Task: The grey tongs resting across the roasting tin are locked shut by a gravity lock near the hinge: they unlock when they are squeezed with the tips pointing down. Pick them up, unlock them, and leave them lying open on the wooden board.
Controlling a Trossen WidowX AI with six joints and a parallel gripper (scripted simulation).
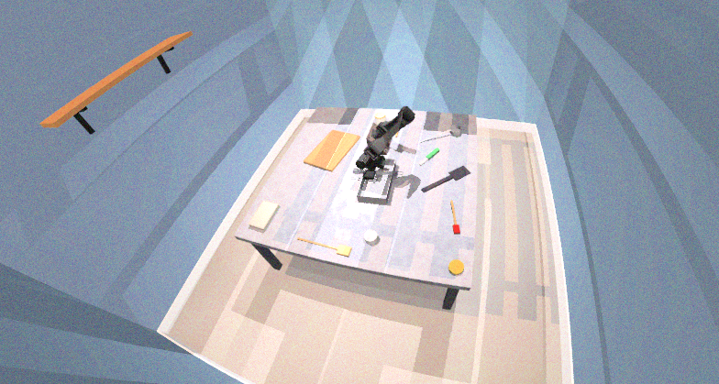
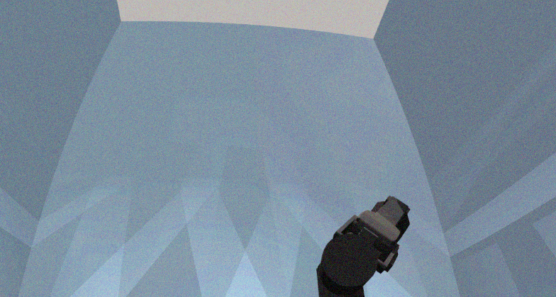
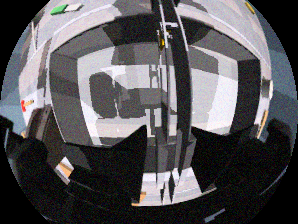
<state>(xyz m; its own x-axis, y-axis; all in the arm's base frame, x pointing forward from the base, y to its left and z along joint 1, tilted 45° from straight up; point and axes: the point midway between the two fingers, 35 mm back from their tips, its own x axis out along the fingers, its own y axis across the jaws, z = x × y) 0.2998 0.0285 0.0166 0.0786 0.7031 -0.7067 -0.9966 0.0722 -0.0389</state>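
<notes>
My gripper tip is 30 mm to the right of the grey roasting tin and 20 mm short of it. Also, from my gripper tip: green-handled tool (310 mm to the left, 210 mm behind, 20 mm below); then wooden board (340 mm to the right, 250 mm behind, 20 mm below); then black spatula (440 mm to the left, 50 mm behind, 30 mm below).
</notes>
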